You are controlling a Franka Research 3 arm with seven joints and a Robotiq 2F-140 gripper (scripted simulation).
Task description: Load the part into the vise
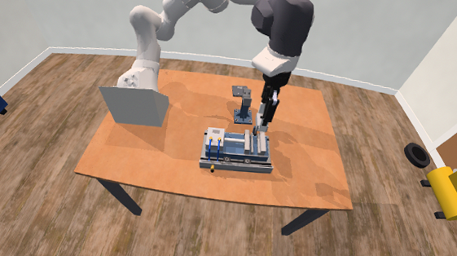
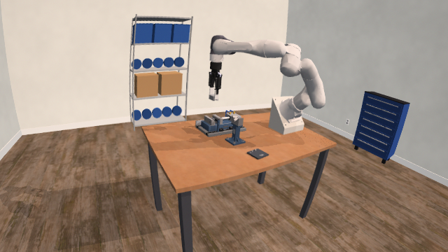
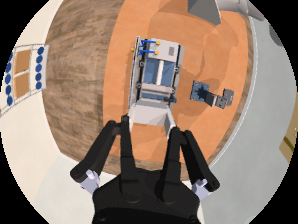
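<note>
The fixed jaw lies 170 mm below my hand, 30 mm ahead of it and 20 mm to the left of it. The rest, counted from my hand: part (30 mm below); then air cylinder (170 mm below, 160 mm behind, 10 mm to the left); then vise (210 mm below, 70 mm behind, 10 mm to the left).
</note>
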